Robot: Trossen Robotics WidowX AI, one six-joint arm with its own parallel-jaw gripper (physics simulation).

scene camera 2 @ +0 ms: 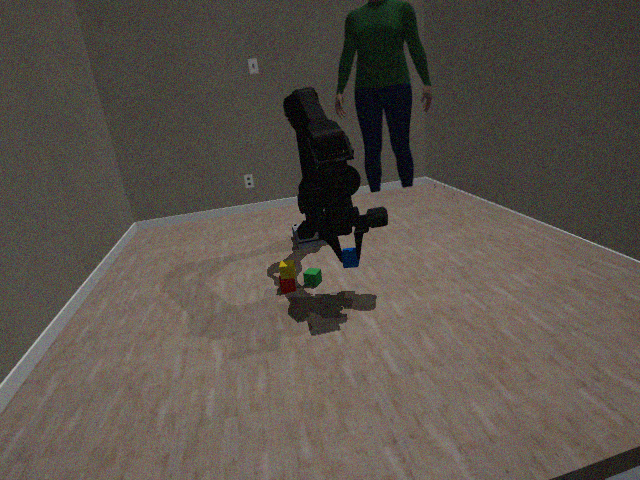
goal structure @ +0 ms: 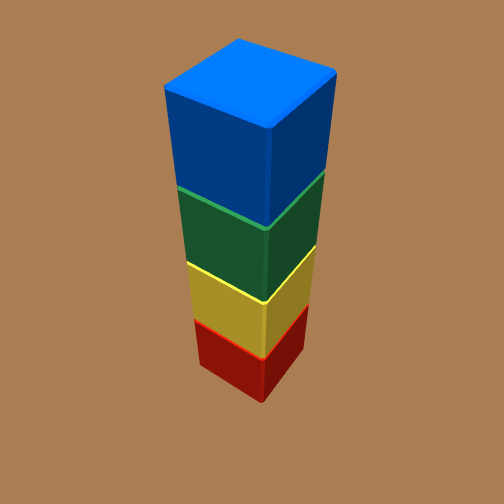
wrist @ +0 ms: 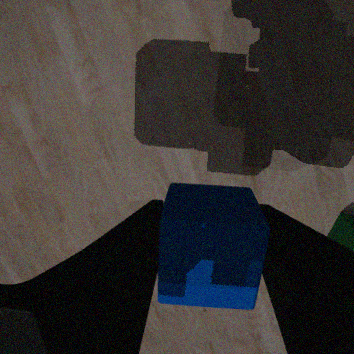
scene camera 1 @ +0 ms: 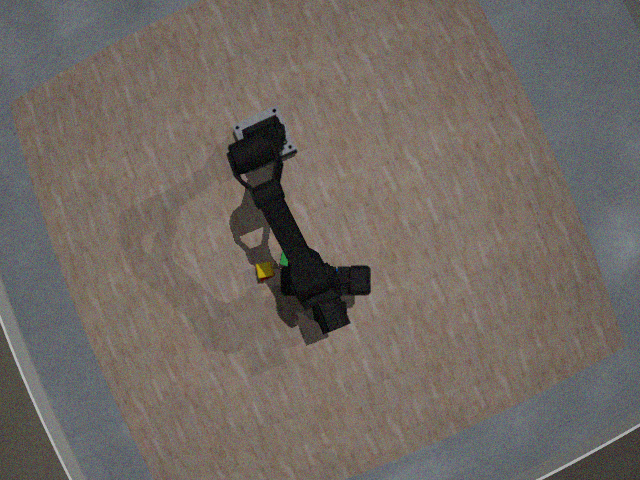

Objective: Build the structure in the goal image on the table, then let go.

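My gripper [scene camera 2: 350, 257] [wrist: 208, 213] is shut on a blue cube [scene camera 2: 350, 257] [wrist: 207, 240] and holds it above the table. In scene camera 1 the arm hides the fingers and nearly all of the cube. A yellow block [scene camera 1: 264, 270] [scene camera 2: 287, 269] sits on top of a red cube [scene camera 1: 265, 277] [scene camera 2: 287, 285]. A green cube [scene camera 1: 284, 259] [scene camera 2: 312, 277] [wrist: 345, 232] stands on the table beside this stack, apart from it, on the side toward the gripper. The arm partly covers the green cube in scene camera 1, and a corner of it shows at the right edge of the wrist view.
The wood-look table top [scene camera 1: 439, 206] [scene camera 2: 413, 361] lies under the blocks. The arm's base [scene camera 1: 258, 121] [scene camera 2: 305, 236] stands behind them. The arm's shadow falls across the table near the stack. A person [scene camera 2: 385, 93] in a green top stands behind the table at the back.
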